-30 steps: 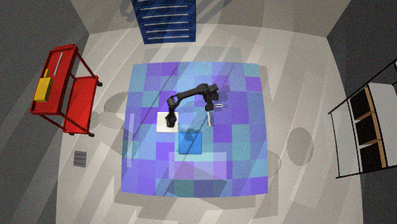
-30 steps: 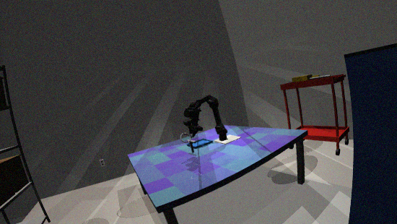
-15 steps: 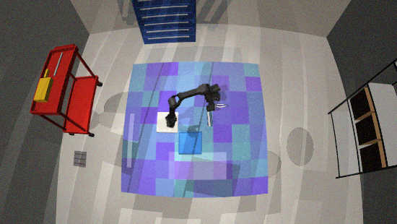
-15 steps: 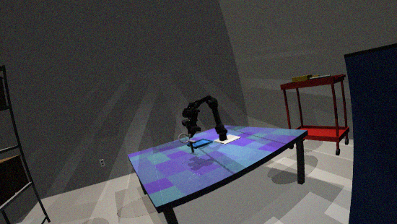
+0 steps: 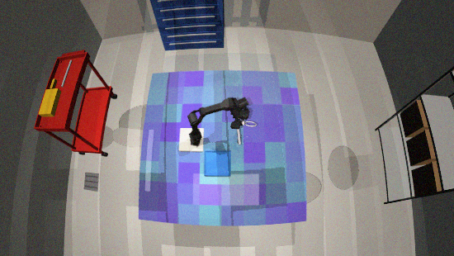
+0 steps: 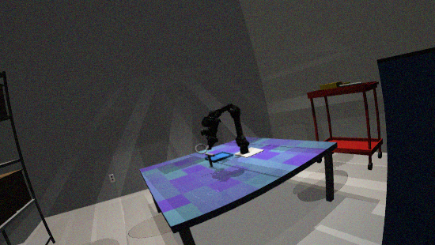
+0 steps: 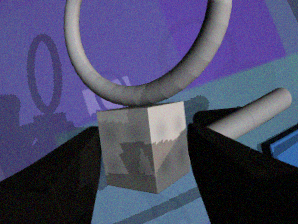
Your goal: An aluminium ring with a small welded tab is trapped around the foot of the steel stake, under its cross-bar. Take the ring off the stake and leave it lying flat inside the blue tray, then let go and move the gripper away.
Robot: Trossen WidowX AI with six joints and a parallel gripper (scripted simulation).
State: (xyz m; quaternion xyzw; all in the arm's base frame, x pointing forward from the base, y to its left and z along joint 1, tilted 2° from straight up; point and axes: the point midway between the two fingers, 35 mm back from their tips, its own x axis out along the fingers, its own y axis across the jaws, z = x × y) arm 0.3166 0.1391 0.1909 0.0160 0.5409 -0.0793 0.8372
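My gripper tip is now 50 mm short of the aluminium ring and 10 mm below it. The rest, counted from my gripper tip: blue tray 280 mm to the right, 160 mm below, 140 mm behind.
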